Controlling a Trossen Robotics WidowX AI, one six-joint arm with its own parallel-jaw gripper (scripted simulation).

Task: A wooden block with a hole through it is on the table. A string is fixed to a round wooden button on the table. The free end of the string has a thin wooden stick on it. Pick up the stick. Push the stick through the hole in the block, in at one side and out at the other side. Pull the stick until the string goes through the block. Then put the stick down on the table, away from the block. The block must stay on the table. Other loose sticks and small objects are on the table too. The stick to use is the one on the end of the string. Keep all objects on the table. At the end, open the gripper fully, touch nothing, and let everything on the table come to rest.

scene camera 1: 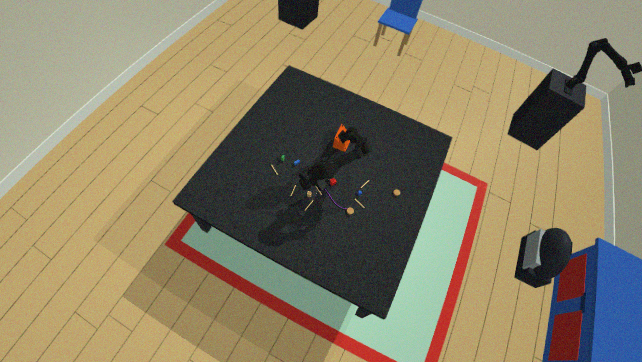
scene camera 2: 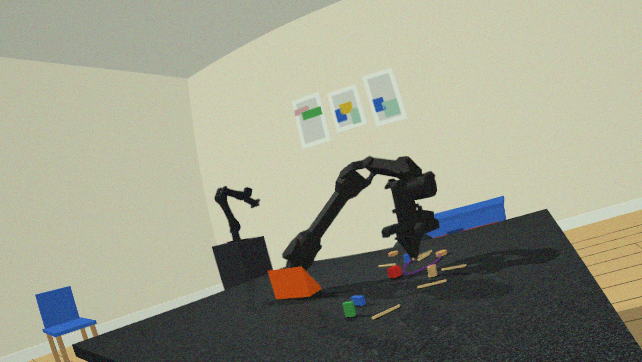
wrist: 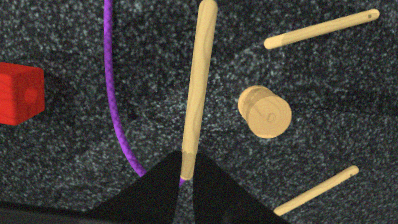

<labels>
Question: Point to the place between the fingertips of my gripper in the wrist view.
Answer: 187, 160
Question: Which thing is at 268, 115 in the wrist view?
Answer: A tan wooden block.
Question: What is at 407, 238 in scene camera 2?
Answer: My gripper.
</labels>
